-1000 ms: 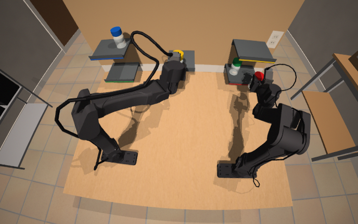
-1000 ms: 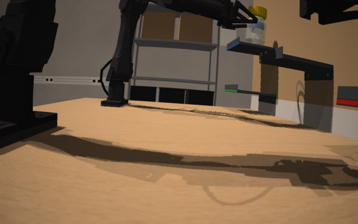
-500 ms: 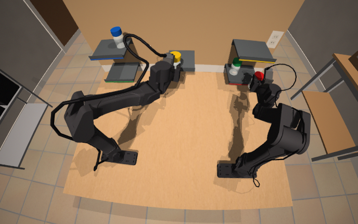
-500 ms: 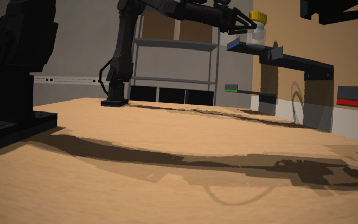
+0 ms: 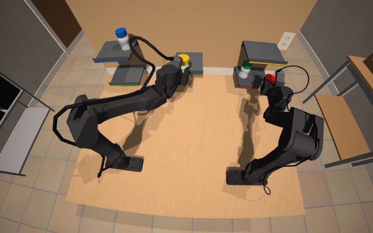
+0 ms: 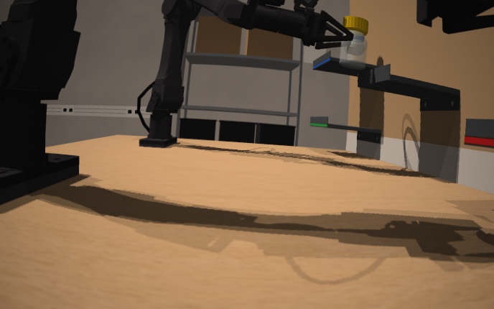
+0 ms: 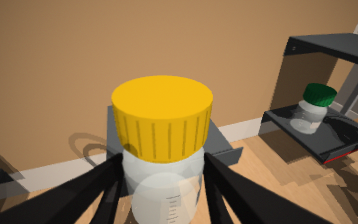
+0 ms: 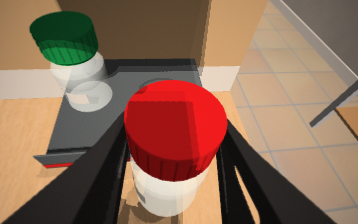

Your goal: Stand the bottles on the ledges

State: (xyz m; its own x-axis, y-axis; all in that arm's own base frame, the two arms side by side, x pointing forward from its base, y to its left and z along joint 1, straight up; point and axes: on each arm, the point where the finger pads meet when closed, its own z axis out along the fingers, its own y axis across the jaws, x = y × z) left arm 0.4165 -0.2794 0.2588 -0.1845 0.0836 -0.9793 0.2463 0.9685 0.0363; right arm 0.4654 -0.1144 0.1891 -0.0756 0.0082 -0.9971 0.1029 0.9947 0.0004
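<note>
Right now the yellow-capped bottle is 30 mm behind my right hand, 450 mm to the left of it and 50 mm above it. Round my right hand: blue-capped bottle 80 mm ahead, 770 mm to the left, 130 mm above; green-capped bottle 120 mm ahead, 100 mm to the left, 60 mm below; red-capped bottle 40 mm below.
</note>
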